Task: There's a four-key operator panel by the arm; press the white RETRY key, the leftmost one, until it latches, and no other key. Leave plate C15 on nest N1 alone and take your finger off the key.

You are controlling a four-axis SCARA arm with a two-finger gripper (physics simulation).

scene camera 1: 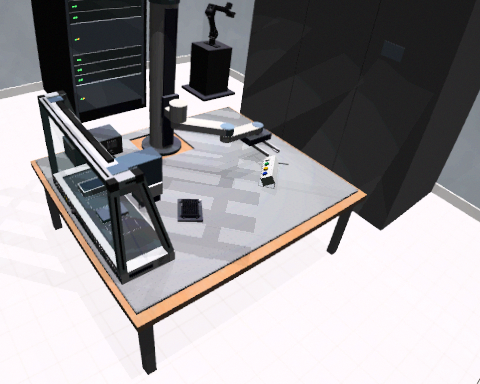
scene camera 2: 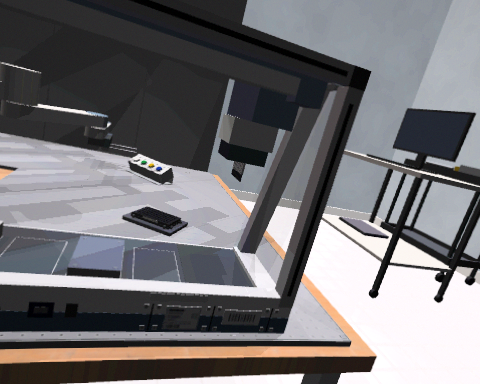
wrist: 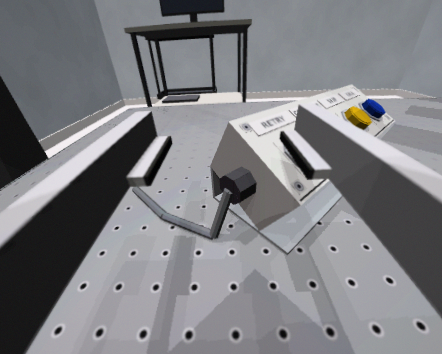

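Note:
The four-key panel stands on the table with a sloped white face. Its RETRY label shows in the wrist view; the white key below it is mostly hidden behind the right finger, and whether it is pressed cannot be told. The yellow key and blue key show farther right. My gripper is shut at a narrow setting, its parallel fingers still apart and nothing between them, at the panel's RETRY end. A dark plate lies on its nest; its label is unreadable.
A black plug with a grey cable sticks out of the panel's left side. A framed gantry machine stands along one table side. The arm's column rises at the back, and a dark cabinet stands beyond the table.

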